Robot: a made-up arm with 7 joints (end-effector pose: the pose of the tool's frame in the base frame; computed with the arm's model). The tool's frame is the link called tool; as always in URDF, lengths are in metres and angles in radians.
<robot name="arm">
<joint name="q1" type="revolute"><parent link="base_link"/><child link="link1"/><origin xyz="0.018 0.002 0.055"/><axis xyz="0 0.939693 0.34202"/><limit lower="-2.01" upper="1.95"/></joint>
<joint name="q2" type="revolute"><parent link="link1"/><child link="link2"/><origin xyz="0.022 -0.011 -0.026"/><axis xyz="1 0 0"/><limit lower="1.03" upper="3.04"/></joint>
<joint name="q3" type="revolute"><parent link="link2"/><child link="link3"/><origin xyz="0.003 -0.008 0.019"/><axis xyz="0 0 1"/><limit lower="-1.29" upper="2.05"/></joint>
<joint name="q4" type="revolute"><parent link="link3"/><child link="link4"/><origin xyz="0.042 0.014 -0.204"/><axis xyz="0 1 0"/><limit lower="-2.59" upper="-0.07"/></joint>
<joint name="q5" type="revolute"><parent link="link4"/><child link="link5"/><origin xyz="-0.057 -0.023 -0.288"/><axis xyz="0 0 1"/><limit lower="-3.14" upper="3.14"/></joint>
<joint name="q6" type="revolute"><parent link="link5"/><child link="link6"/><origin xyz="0.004 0.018 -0.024"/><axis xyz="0 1 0"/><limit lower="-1.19" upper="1.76"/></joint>
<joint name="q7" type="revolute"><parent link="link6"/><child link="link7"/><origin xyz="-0.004 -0.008 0.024"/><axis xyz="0 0 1"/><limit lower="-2.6" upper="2"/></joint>
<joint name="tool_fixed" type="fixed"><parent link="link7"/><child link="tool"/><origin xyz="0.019 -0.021 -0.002" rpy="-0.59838 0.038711 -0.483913"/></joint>
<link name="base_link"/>
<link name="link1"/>
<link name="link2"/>
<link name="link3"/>
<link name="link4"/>
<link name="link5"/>
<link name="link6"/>
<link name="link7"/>
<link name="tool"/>
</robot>
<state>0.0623 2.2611 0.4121 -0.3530 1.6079 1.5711 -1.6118</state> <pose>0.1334 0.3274 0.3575 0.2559 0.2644 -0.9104</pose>
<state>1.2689 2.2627 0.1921 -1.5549 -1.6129 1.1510 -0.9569</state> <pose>0.2154 0.3171 -0.1647 -1.6267 -1.2819 0.3697</pose>
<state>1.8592 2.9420 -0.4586 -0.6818 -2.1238 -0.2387 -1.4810</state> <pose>0.2706 0.3615 -0.1160 0.8363 0.2336 -0.5734</pose>
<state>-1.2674 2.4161 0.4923 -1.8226 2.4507 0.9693 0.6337</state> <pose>-0.0932 -0.0753 0.4527 -0.4460 -1.4768 -1.4386</pose>
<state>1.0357 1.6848 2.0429 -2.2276 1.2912 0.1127 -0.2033</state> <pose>0.1481 0.0029 0.2766 1.0949 -1.5209 -1.8004</pose>
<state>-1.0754 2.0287 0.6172 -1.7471 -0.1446 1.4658 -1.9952</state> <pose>0.0114 0.0097 0.4177 1.4317 0.9507 0.1768</pose>
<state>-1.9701 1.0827 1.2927 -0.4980 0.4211 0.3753 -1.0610</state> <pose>0.2483 0.2892 0.3617 0.3410 -2.1885 -0.1459</pose>
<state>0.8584 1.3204 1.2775 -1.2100 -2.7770 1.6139 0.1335</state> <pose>0.1094 0.4669 0.1284 -2.0682 -1.3500 -0.6811</pose>
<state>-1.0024 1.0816 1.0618 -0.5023 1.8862 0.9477 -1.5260</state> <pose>0.3063 0.3723 0.1055 0.0920 -2.1320 -0.7264</pose>
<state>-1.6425 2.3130 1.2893 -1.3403 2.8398 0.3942 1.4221</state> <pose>-0.3652 0.1437 0.2214 1.6552 0.6114 2.1734</pose>
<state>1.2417 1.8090 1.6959 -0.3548 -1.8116 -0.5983 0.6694</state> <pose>0.0382 0.4388 0.1818 0.9242 1.0324 -0.9183</pose>
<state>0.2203 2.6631 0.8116 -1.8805 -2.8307 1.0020 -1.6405</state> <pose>0.3216 -0.1132 0.2212 -0.5489 -0.3202 -2.6913</pose>
